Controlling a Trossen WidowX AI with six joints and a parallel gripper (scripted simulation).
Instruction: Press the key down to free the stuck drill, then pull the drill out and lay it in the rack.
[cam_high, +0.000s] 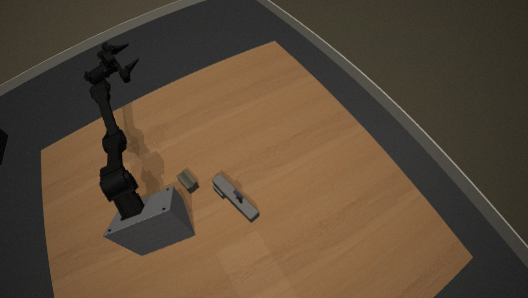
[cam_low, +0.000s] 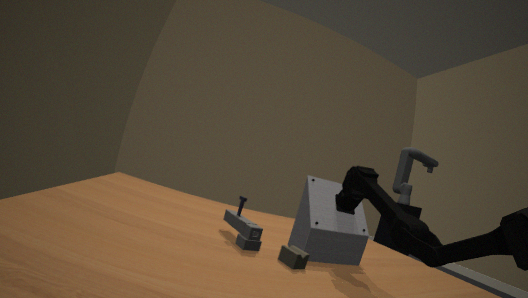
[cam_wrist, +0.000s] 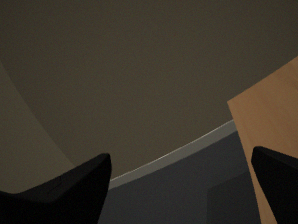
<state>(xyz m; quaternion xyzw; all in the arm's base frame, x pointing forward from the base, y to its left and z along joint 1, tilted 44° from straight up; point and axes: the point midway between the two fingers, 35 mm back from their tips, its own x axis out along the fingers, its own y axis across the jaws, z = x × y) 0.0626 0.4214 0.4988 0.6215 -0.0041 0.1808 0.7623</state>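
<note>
The blue key lies 69 cm to the right of my gripper tip, 21 cm ahead of it and 15 cm below it. Also, from my gripper tip: long grey block 66 cm to the right, 20 cm below, 20 cm ahead; then cylindrical drill 64 cm to the right, 20 cm below, 19 cm ahead; then olive-grey rack 54 cm to the right, 23 cm below, 7 cm ahead.
</note>
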